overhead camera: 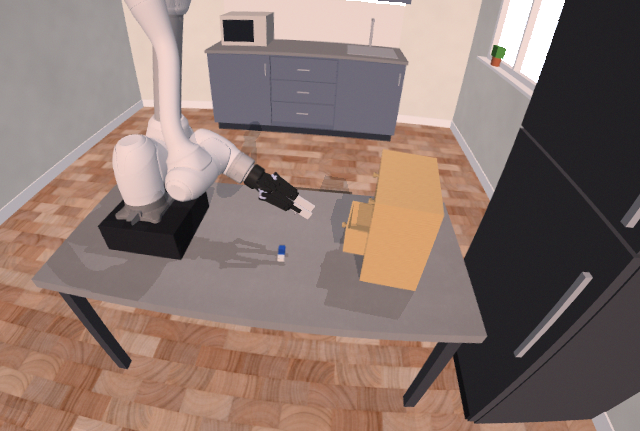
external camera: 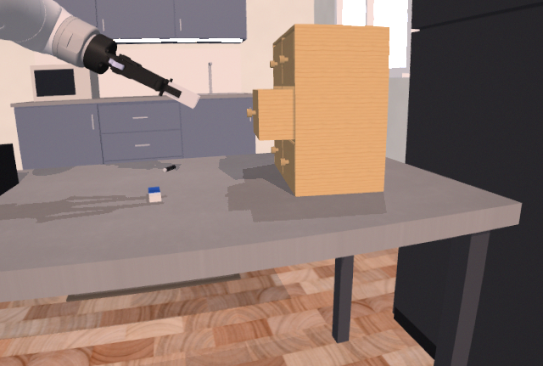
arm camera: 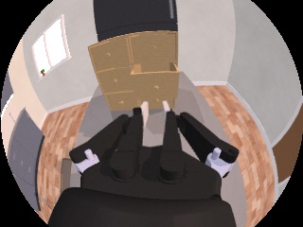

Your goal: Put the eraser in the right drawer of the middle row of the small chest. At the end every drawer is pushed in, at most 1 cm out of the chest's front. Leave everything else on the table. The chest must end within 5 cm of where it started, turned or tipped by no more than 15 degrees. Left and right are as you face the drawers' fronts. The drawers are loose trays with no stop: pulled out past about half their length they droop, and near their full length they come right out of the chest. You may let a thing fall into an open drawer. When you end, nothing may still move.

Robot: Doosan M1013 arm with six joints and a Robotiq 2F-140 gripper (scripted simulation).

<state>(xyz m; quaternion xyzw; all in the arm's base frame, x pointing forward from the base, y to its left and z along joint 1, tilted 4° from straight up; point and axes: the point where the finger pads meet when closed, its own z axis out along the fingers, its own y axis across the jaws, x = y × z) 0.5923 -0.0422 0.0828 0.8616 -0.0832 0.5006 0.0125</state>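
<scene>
The eraser lies 7 cm behind my hand, 3 cm to the right of it and 20 cm below it. Also, from my hand: black pen-like thing (4 cm behind, 22 cm to the left, 20 cm below).
</scene>
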